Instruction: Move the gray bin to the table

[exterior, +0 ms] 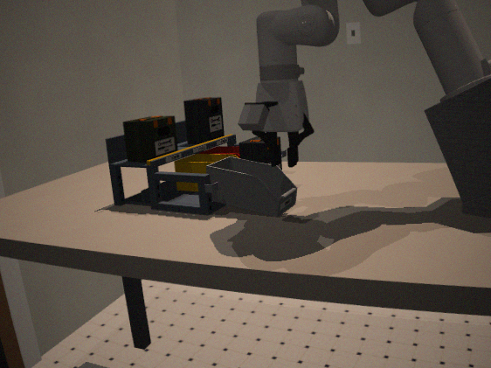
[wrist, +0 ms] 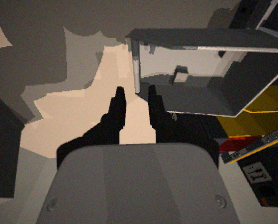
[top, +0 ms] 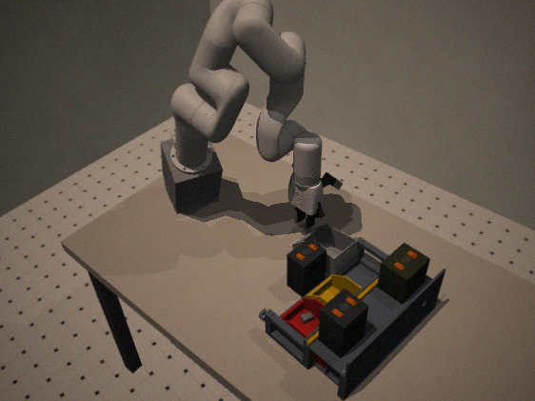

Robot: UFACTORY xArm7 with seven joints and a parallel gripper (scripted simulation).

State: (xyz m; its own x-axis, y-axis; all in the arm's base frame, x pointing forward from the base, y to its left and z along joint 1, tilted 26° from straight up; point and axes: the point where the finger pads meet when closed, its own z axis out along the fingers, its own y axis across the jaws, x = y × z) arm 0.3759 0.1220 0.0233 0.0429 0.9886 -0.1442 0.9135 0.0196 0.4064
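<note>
Now: the gray open bin 80 mm ahead of my hand and 60 mm below it. Round my hand: yellow bin 240 mm ahead, 120 mm to the right, 70 mm below; red bin 240 mm to the right, 230 mm ahead, 70 mm below; dark box 110 mm to the right, 100 mm ahead, 50 mm below.
</note>
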